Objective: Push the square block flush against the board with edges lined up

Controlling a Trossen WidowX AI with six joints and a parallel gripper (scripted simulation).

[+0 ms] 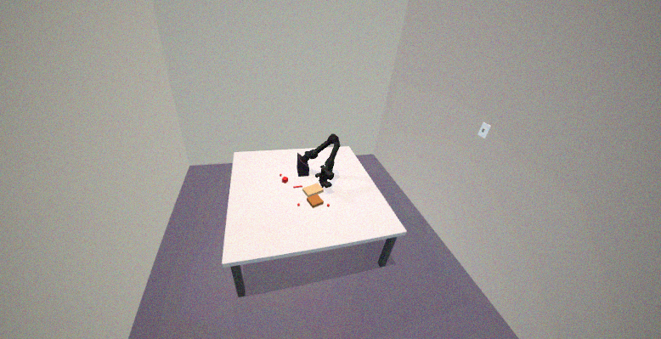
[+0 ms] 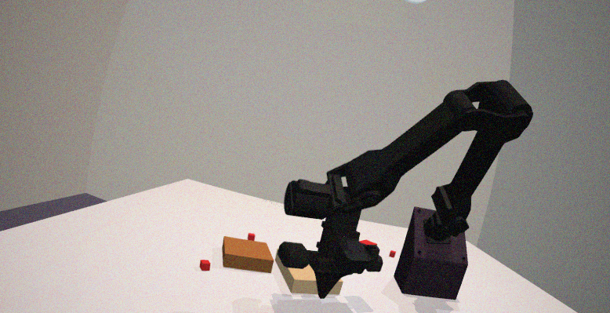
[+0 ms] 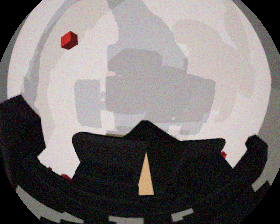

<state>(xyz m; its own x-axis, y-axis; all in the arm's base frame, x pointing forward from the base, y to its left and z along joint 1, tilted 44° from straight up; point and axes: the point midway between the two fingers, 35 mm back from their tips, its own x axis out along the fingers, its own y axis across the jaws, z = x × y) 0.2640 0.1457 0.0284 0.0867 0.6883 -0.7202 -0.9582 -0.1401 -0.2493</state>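
Now: the tan board 30 mm ahead of my gripper tip, 100 mm to the right of it and 10 mm above it. Round my gripper tip: red rod: 50 mm behind, 210 mm to the right; then orange square block: 160 mm ahead, 120 mm to the right, 10 mm above.
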